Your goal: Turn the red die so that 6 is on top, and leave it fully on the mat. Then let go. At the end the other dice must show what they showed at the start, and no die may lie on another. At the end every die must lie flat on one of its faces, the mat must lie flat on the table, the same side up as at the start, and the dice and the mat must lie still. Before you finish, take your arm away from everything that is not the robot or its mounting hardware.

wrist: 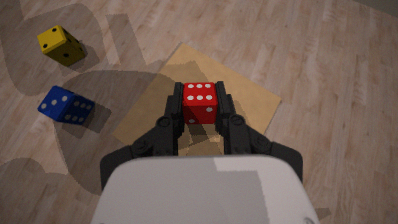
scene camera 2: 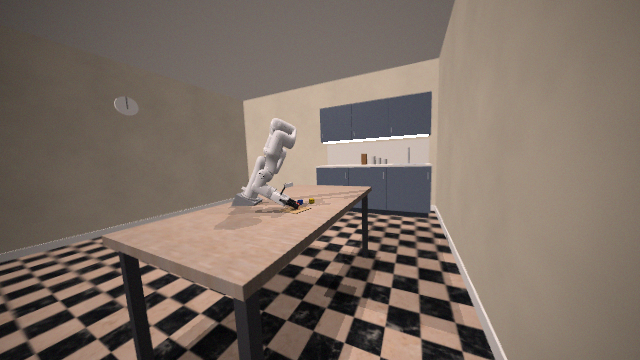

Labels:
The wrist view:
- my gripper: 199, 92
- red die: 199, 102
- tan mat: 257, 105
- blue die: 61, 105
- yellow die: 58, 44

